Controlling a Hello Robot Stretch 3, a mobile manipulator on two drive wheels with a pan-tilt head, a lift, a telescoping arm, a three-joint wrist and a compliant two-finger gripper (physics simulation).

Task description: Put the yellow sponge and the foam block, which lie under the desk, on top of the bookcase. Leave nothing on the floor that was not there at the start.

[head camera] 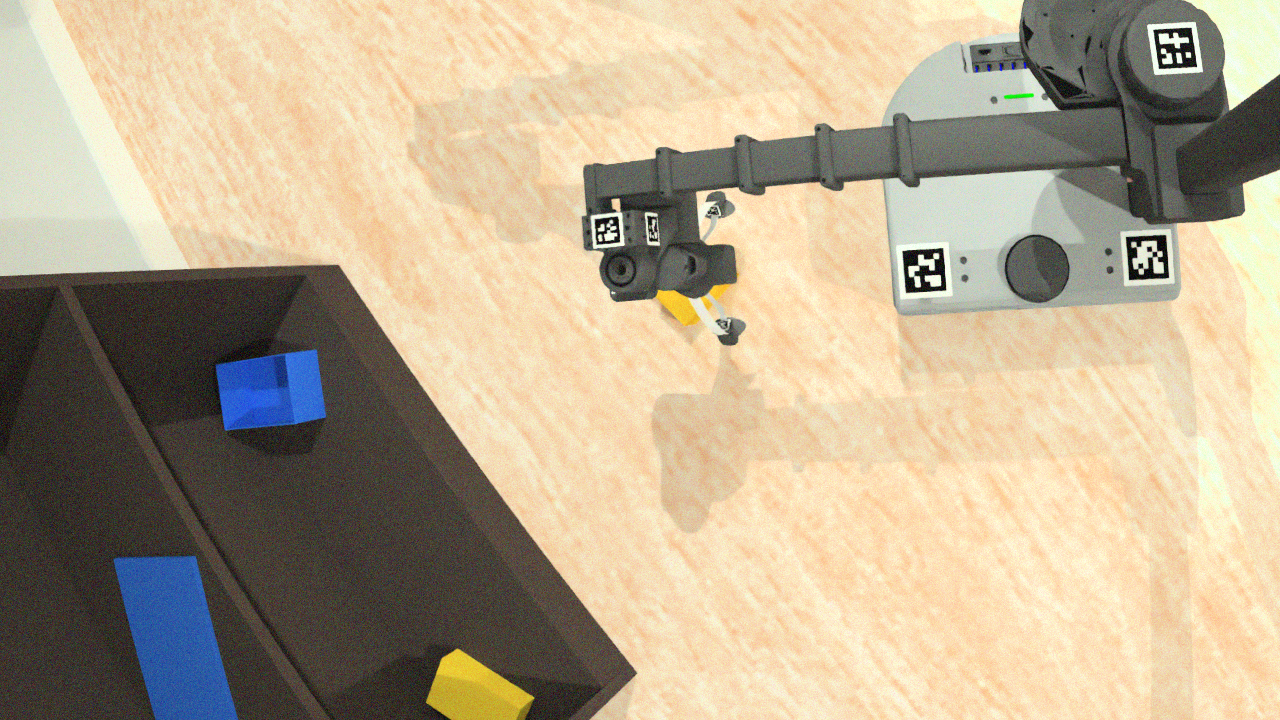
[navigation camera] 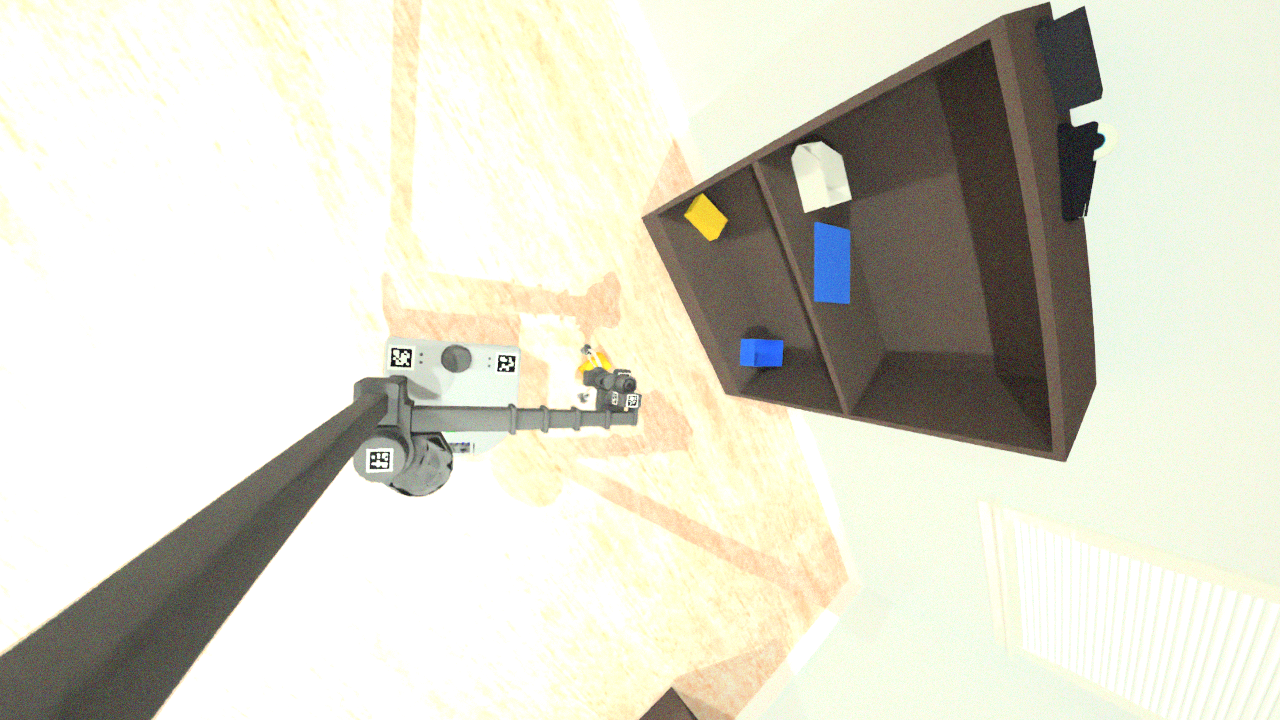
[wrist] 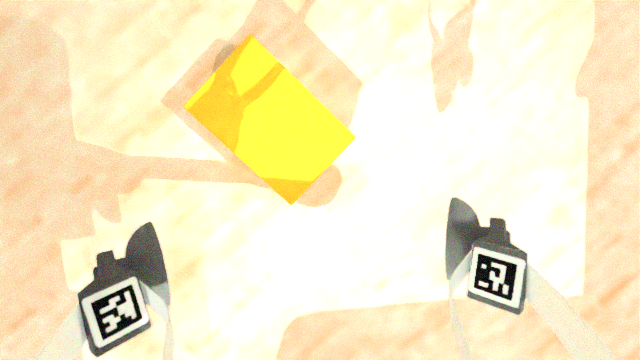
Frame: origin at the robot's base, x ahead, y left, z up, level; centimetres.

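Where they show: robot's base, link origin: (head camera: 1033,265) (navigation camera: 455,357).
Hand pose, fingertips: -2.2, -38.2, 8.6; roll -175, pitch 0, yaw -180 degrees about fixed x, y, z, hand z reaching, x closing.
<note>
Each offset is from my fingertips to the top centre of the thing, as dx, dy, dz. "*": to the spot under its first point.
A yellow block {+1.7, -6.3, -4.1} (head camera: 684,310) (navigation camera: 594,360) (wrist: 280,122), which looks like the sponge, lies on the floor. In the wrist view it is beyond the fingertips, left of centre; in the head view the wrist partly covers it. My gripper (head camera: 725,269) (navigation camera: 585,373) (wrist: 307,237) is open, with nothing between its fingers, and is apart from the block. The dark brown bookcase (head camera: 469,480) (navigation camera: 1032,223) stands beyond the arm. I cannot pick out the foam block for certain. The desk cannot be made out.
The bookcase holds another yellow block {+59.6, -41.1, +5.9} (head camera: 478,687) (navigation camera: 705,216), a blue box {+12.0, -72.8, +8.9} (head camera: 259,392) (navigation camera: 760,351), a blue flat piece {+36.7, -51.9, +50.2} (head camera: 174,626) (navigation camera: 832,262) and a white object {* +54.1, -36.4, +54.9} (navigation camera: 816,179). Black objects {+60.5, -41.2, +102.8} (navigation camera: 1071,60) {+45.5, -50.4, +104.4} (navigation camera: 1077,170) are at its right end. A white wall stands behind.
</note>
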